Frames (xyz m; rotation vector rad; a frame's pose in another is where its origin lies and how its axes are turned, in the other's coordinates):
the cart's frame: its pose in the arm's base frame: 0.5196 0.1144 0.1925 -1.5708 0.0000 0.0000
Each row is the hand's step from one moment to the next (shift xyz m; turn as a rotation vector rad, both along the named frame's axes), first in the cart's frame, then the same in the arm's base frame.
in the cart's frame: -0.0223 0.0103 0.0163 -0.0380 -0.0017 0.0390
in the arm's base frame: -0.0223 0.0163 -0.0103 -0.0380 0.0390 0.0017
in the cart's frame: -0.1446 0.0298 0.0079 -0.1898 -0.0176 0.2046
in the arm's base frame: -0.1446 0.0079 -0.0298 -0.1898 0.2046 0.0176
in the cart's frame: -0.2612 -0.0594 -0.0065 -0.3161 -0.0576 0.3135
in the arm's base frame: -0.2612 -0.0065 0.0594 -0.3161 0.3135 0.0576
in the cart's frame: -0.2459 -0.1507 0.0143 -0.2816 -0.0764 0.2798
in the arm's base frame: -0.2459 0.0143 0.1507 -0.2816 0.2798 0.0764
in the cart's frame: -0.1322 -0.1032 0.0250 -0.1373 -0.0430 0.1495
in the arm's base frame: -0.1322 0.0250 0.1032 -0.1373 0.1495 0.0430
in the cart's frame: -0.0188 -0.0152 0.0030 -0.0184 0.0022 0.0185
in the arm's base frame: -0.0188 0.0030 0.0152 -0.0184 0.0185 -0.0022
